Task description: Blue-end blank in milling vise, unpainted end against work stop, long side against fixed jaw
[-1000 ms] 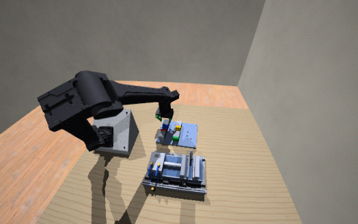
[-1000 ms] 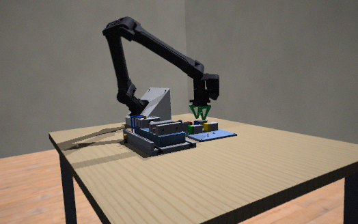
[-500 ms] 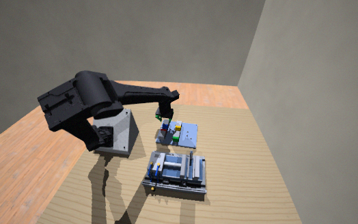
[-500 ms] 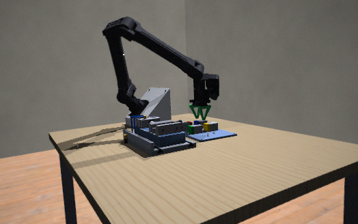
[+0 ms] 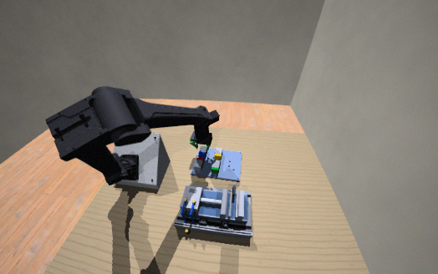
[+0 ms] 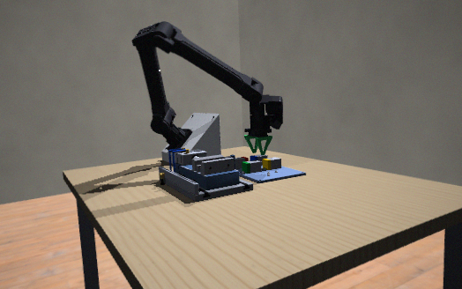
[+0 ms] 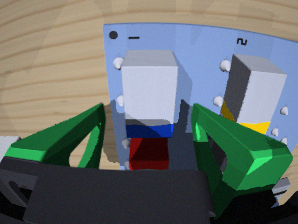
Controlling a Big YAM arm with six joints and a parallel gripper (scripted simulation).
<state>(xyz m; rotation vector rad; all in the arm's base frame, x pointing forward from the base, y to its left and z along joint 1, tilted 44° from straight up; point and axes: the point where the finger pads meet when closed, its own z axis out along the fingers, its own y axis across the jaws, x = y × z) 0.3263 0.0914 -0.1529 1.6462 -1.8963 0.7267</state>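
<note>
Right now the blue-ended blank is 3 cm below my hand. Round my hand: blue plate: 9 cm ahead, 6 cm to the right, 5 cm below; then yellow-ended blank: 9 cm ahead, 3 cm below, 1 cm to the right; then red-ended blank: 9 cm to the right, 3 cm below, 1 cm behind.
</note>
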